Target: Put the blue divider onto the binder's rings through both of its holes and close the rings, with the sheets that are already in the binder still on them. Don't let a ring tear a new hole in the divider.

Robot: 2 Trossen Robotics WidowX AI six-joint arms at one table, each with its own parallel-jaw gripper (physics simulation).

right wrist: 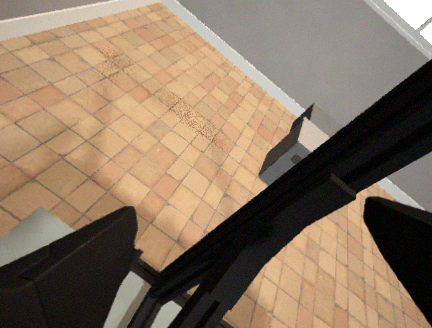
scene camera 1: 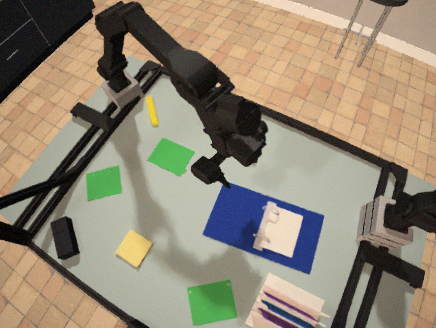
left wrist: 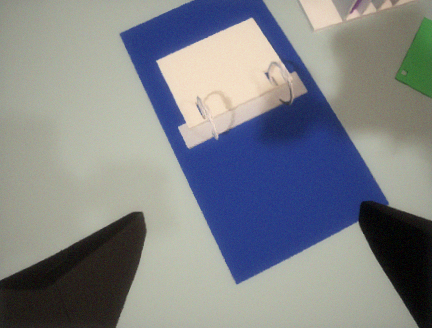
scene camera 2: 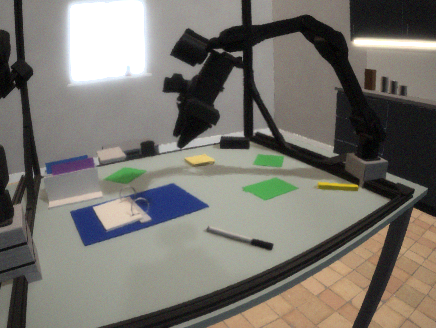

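Pixels of known places: left gripper, fingertip midpoint: (scene camera 1: 242, 174) (left wrist: 251, 217) (scene camera 2: 176, 141); right gripper, fingertip midpoint: (right wrist: 248, 212) (scene camera 2: 7, 99); left arm's base, link origin: (scene camera 1: 119, 83) (scene camera 2: 367, 157); right arm's base, link origin: (scene camera 1: 396, 218).
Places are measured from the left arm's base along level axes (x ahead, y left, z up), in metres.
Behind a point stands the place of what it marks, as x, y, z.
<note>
The blue binder (scene camera 1: 225, 215) {0.562, -0.048, -0.069} (scene camera 2: 175, 200) {0.559, -0.021, -0.069} (left wrist: 280, 180) {0.583, -0.024, -0.069} lies open flat, with white sheets (scene camera 1: 287, 232) {0.718, 0.036, -0.061} (scene camera 2: 112, 214) {0.712, 0.040, -0.061} (left wrist: 215, 70) {0.703, 0.038, -0.061} at its two metal rings. Whether the rings are open or closed I cannot tell. The blue divider (scene camera 1: 290, 314) {0.859, -0.116, -0.054} (scene camera 2: 55, 164) {0.892, -0.117, 0.021} stands among purple ones in the white rack (scene camera 1: 280, 286) {0.798, -0.082, -0.066} (scene camera 2: 74, 186) {0.835, -0.088, -0.037} (left wrist: 322, 15) {0.772, -0.087, -0.066}. My left gripper (scene camera 1: 235, 175) {0.549, 0.020, 0.087} (scene camera 2: 189, 137) {0.549, 0.020, 0.087} (left wrist: 251, 217) {0.549, 0.020, 0.087} is open and empty, high above the table near the binder's sheet-free end. My right gripper (right wrist: 248, 212) {1.052, -0.185, 0.219} is open and empty, beyond the table's edge, away from binder and rack.
Several green sheets (scene camera 1: 171, 156) {0.312, -0.036, -0.070} (scene camera 2: 270, 188) {0.311, -0.032, -0.071} (left wrist: 420, 60) {0.714, -0.194, -0.071}, a yellow pad (scene camera 1: 134, 248) {0.458, -0.292, -0.062} (scene camera 2: 200, 159) {0.453, -0.289, -0.062}, a yellow stick (scene camera 1: 152, 111) {0.136, 0.025, -0.059} (scene camera 2: 337, 186) {0.134, 0.034, -0.061} and a black block (scene camera 1: 65, 237) {0.309, -0.420, -0.037} (scene camera 2: 234, 142) {0.307, -0.405, -0.047} lie around. A marker (scene camera 2: 240, 237) {0.456, 0.182, -0.061} lies near the binder. A black frame beam (right wrist: 280, 200) {1.039, -0.255, 0.182} crosses the right wrist view.
</note>
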